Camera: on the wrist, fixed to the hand. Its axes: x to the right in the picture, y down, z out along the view.
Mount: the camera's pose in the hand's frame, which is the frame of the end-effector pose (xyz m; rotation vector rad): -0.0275 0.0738 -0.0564 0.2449 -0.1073 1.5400
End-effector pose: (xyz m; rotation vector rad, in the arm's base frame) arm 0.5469 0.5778 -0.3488 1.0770 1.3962 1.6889
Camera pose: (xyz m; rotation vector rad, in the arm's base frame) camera 0.5073 0.5161 -0.2855 -2.0282 -0.4102 -1.7078
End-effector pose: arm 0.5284 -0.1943 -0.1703 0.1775 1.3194 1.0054
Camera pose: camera 0.4449 -0.1934 -0.1212 1.5716 1.0640 2.0120
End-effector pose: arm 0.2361 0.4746 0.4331 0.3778 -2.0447 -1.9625
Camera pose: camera 0.2833 0.4359 0.5083 -0.9957 -1.6168 -0.7493
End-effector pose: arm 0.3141 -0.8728 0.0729 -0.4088 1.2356 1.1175
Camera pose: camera 0.2240 -0.8955 0.1003 0.9842 1.5199 2.1392
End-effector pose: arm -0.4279 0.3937 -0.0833 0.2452 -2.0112 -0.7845
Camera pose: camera -0.3564 0.4394 -0.0366 -1.1156 -1.7123 0.4397
